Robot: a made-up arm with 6 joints.
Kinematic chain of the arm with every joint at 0, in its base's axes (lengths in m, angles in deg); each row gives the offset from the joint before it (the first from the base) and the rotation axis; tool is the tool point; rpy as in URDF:
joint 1: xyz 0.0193 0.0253 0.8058 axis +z
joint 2: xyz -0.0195 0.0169 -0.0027 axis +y
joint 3: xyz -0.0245 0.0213 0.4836 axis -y
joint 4: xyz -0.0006 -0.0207 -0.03 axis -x
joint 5: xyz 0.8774 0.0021 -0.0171 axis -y
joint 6: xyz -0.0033 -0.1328 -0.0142 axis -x
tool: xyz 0.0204 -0.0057 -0.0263 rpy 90 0 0
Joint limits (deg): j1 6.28..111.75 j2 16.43..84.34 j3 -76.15..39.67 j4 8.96..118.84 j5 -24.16..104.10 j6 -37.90..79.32
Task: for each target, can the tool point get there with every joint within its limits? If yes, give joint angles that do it. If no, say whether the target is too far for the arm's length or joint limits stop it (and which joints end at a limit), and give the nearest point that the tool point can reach.
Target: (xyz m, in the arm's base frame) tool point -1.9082 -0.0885 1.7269
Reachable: no: too far | nearest point -0.3928 0.7972 1.7224 | short by 1.755 m
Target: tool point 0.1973 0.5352 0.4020
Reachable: yes | joints 69.17 26.28 -46.60 105.32 40.09 -20.74
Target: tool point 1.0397 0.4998 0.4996
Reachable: yes | joints 28.74 61.90 18.92 67.97 29.05 25.19
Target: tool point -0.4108 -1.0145 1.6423
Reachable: no: joint limits stop it (at a limit: joint 2, joint 3, joint 4) | nearest point -0.1407 -0.3615 0.6437 | short by 1.223 m
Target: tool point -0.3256 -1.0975 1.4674
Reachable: no: joint limits stop it (at a limit: joint 2, joint 3, joint 4) | nearest point -0.1048 -0.3788 0.6404 | short by 1.118 m
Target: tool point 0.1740 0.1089 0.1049
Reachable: yes | joints 34.77 70.90 -42.88 88.17 33.99 42.58
